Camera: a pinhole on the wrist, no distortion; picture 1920 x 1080 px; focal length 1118.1 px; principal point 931.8 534.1 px. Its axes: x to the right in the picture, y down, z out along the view. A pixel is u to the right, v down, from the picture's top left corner.
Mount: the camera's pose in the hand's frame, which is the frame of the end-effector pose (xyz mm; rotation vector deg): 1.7 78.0 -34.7 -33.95 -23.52 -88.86
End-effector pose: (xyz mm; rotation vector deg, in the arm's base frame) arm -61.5 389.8 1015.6 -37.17 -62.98 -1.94
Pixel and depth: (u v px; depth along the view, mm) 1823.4 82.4 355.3
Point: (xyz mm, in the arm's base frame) -435.5 636.1 1025.1
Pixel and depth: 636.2 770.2 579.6
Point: -54.9 1044.5 1019.5
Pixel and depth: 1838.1 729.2 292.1
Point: -273.7 628.9 1158.4
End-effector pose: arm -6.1 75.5 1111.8 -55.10 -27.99 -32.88
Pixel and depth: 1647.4 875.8 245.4
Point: 99.3 305.3 1241.2
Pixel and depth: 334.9 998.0 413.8
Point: 457.1 368.7 1021.0
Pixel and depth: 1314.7 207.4 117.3
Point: 45.0 206.6 1069.9
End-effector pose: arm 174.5 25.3 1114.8 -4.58 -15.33 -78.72
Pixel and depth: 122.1 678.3 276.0
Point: 566.8 50.2 1232.0
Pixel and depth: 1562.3 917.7 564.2
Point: 274.1 -72.1 1757.1
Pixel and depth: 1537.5 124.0 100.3
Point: 253.0 83.5 1197.5
